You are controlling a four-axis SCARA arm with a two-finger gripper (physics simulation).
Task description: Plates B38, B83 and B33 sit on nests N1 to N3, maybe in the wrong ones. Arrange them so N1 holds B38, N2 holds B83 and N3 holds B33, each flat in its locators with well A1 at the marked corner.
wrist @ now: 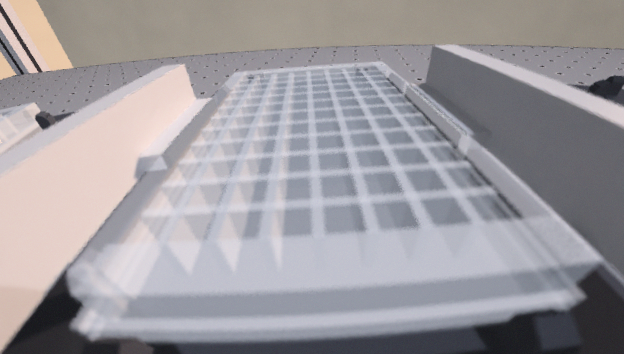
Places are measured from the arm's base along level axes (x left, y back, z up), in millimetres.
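Pixels of known places: gripper, fingertip midpoint: (309, 77).
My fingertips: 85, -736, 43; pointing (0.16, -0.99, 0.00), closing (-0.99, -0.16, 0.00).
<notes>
Behind a point stands the place of what it marks, as x, y, z.
A clear many-welled plate (325, 160) {73, -684, 36} fills the middle of the wrist view, upright and level-looking, long side running away from the camera. My gripper (309, 77) {85, -736, 43} is shut on it, with a pale finger pad against each long side. The plate's label is not readable, so I cannot tell which plate it is, nor where its well A1 lies. Dark nest parts (555, 330) show under and beside its near edge. Whether the plate touches the nest is hidden. No A1 corner mark shows.
Part of another clear plate (15, 125) {235, -714, 34} shows at the left edge, beside a dark locator (46, 118) {233, -728, 32}. Another dark part (607, 86) {-60, -762, 33} shows at the right edge, beyond the right finger. The grey perforated table top (135, 82) {310, -874, 12} extends behind, with a plain wall beyond.
</notes>
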